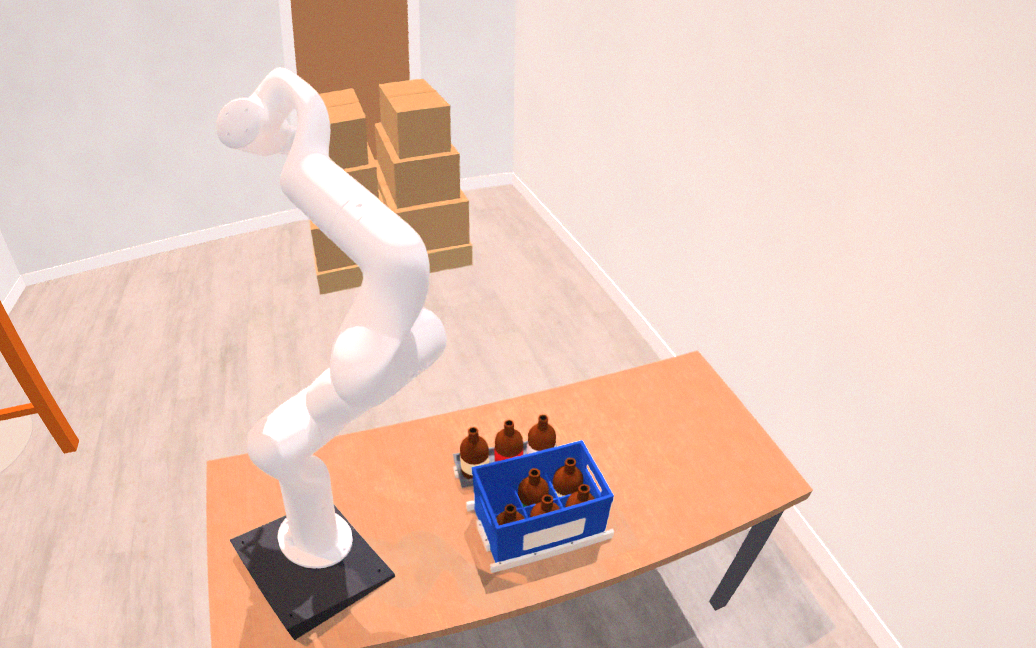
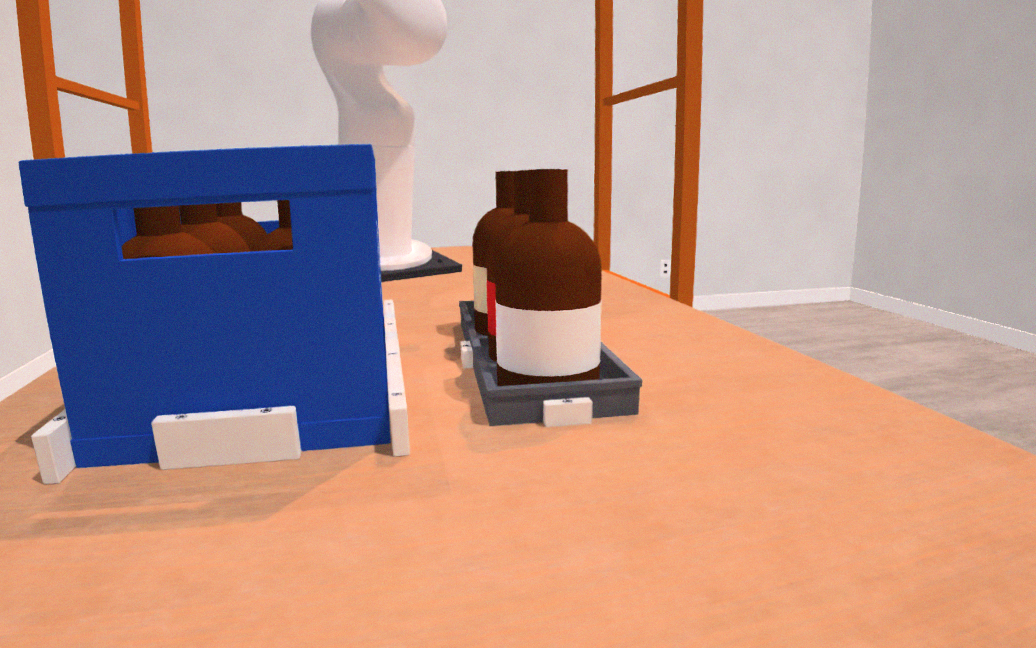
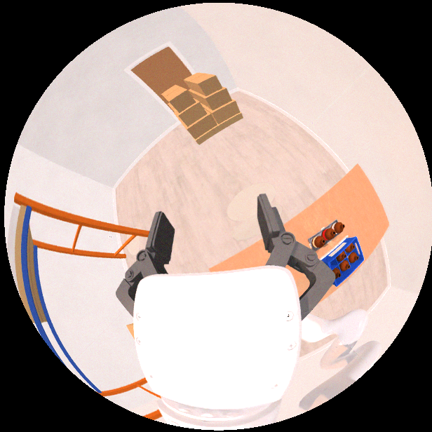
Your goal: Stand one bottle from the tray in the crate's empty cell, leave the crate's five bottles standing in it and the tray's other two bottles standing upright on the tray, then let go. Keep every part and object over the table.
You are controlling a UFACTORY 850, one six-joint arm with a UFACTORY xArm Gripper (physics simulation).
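I see a white-labelled bottle [image 1: 541,436] and a red-labelled bottle [image 1: 508,443]. The white-labelled bottle [image 2: 548,274] is visible to me again, as is the red-labelled bottle [image 2: 521,178]; here I also find a cream-labelled bottle [image 2: 504,179], another cream-labelled bottle [image 2: 159,234], a further cream-labelled bottle [image 2: 230,214] and yet another cream-labelled bottle [image 2: 281,238]. And my gripper [image 3: 210,212] is in sight as well.
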